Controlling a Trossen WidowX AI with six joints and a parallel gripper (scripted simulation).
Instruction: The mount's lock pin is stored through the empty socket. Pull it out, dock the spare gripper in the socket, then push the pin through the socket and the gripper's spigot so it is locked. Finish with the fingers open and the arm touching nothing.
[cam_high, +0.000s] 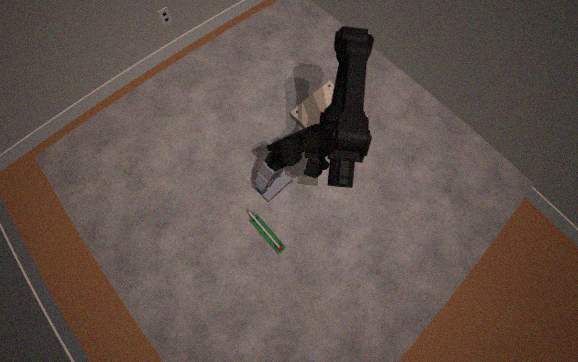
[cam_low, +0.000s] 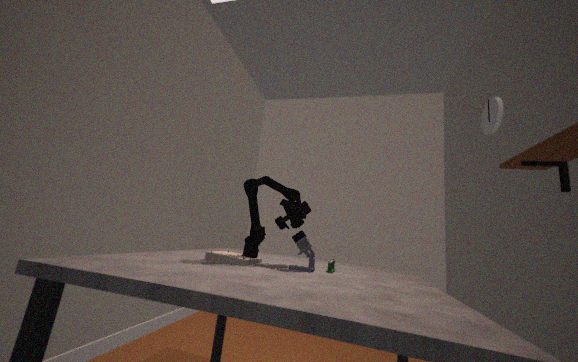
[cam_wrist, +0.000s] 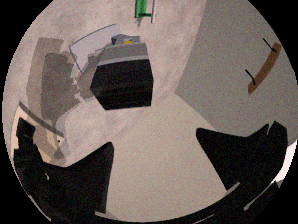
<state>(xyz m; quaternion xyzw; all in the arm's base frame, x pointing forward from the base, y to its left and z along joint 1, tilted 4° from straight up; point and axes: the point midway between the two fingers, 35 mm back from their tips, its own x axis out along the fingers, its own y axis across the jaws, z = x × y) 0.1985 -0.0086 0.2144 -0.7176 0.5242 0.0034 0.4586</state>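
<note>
Now: the green holder 17 cm ahead of my gripper tip, 13 cm to the left of it and 19 cm below it. Round my gripper tip: spare gripper (4 cm ahead, 2 cm to the left, 9 cm below); grey mount (6 cm ahead, 2 cm to the left, 16 cm below).
</note>
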